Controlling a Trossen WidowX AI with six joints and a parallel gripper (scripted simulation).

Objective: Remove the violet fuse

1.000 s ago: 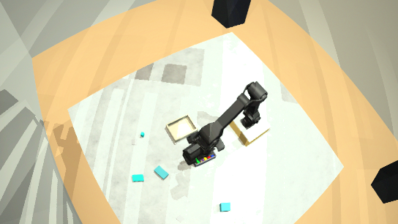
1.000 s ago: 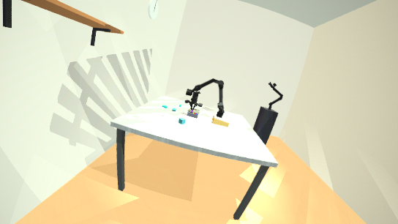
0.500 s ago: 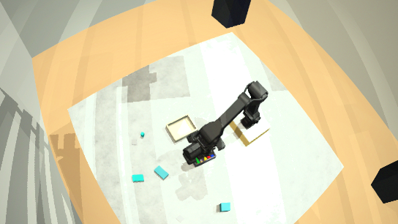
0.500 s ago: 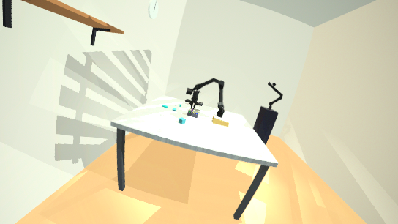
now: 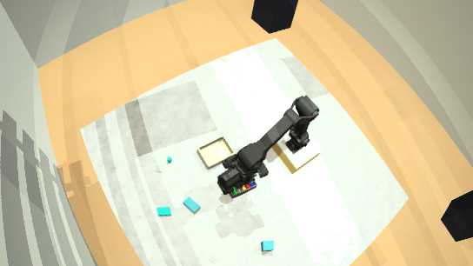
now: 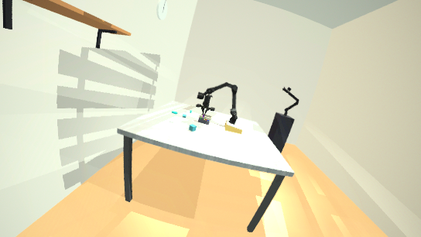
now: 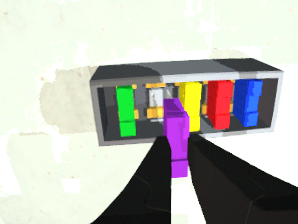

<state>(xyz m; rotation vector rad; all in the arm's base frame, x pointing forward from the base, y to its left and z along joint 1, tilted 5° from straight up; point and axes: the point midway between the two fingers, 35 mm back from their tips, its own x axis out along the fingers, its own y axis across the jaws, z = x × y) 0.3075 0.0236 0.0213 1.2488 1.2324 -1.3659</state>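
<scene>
The cream tray is 200 mm to the right of my gripper tip, 70 mm below it and 20 mm behind it. Round my gripper tip: violet fuse 10 mm below.
</scene>
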